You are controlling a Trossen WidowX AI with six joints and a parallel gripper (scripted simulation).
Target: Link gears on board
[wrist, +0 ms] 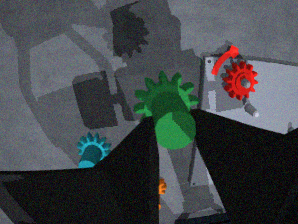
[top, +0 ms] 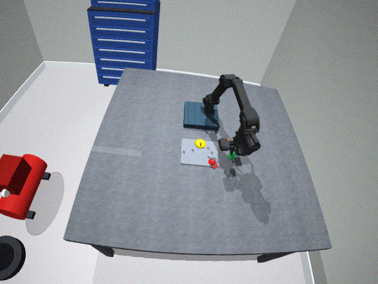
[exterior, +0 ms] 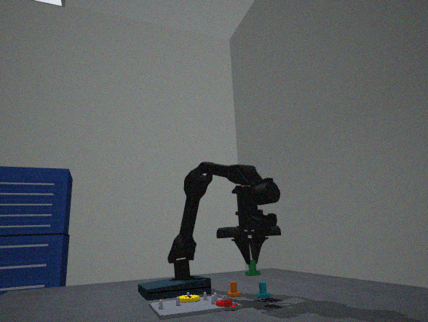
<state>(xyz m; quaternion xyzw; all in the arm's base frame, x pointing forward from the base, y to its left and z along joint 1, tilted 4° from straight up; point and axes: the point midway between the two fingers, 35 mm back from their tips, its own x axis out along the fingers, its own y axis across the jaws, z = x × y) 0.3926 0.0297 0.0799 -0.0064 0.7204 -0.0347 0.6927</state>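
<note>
My gripper tip is 2 cm past the red gear, 9 cm to the left of it and 9 cm above it. Also, from my gripper tip: red arrow (1 cm ahead, 7 cm to the right, 9 cm below); then green gear (1 cm below); then teal gear (7 cm behind, 9 cm to the left, 9 cm below).
</note>
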